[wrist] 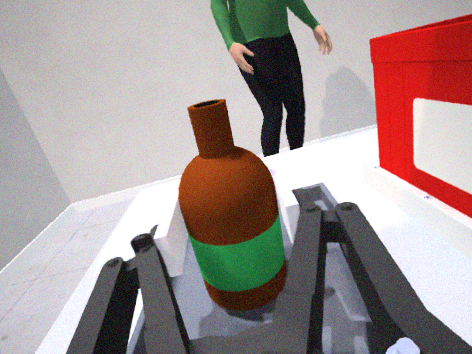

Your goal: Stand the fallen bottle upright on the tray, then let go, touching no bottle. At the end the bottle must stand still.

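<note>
A brown bottle with a green band is in the middle of the wrist view, neck up and its open mouth at the top. It leans a little to the left in the picture, about square to the far edge line, so it looks close to upright. My gripper is shut on the bottle, with a white pad at each side of its body. A grey-blue surface, which looks like the tray, lies below the bottle. Whether the bottle's base touches it cannot be told.
A red crate with a white panel stands at the right. A person in a green top and black trousers stands beyond the far edge. Part of a small pale object shows at the bottom right.
</note>
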